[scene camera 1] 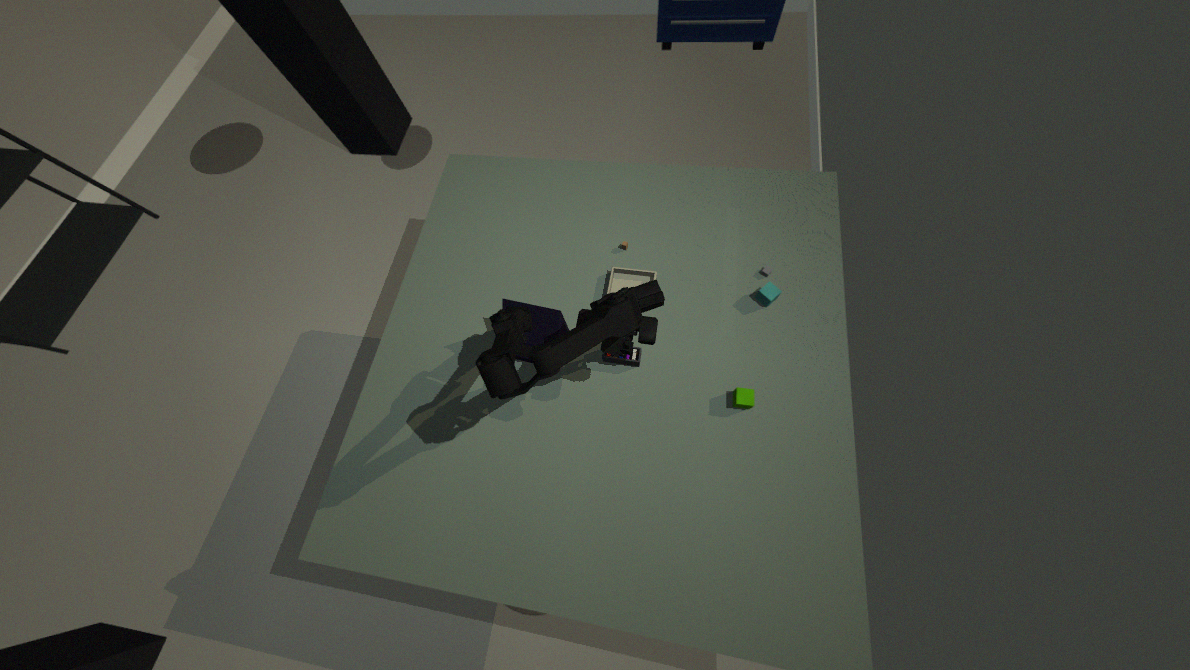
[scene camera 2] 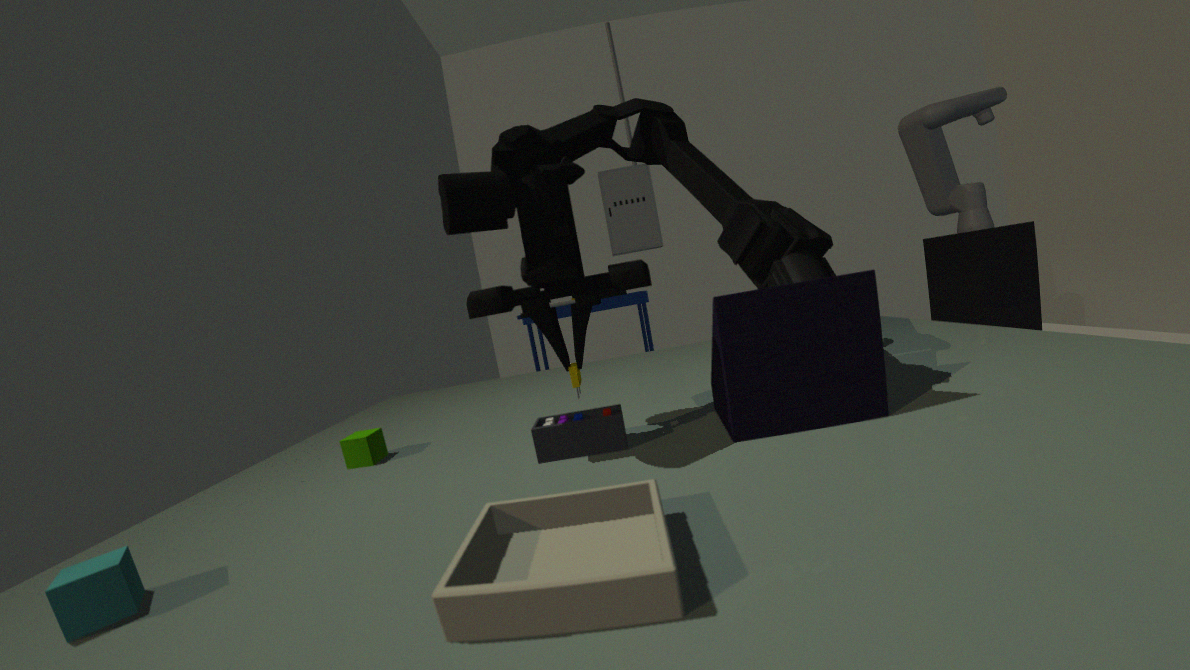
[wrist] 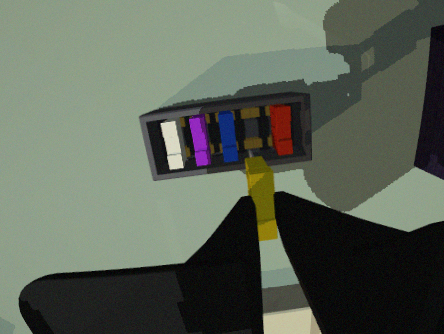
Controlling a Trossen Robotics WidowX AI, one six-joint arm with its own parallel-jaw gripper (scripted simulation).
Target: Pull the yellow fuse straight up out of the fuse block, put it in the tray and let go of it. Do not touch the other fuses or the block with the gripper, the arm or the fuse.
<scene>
My gripper point(scene camera 2: 574, 369) holds a yellow fuse point(wrist: 260, 179). Further things: a tray point(scene camera 2: 577, 561).
My gripper also shows in scene camera 1 point(scene camera 1: 618, 338) and in the wrist view point(wrist: 262, 204). The tray shows as well in scene camera 1 point(scene camera 1: 620, 278).
</scene>
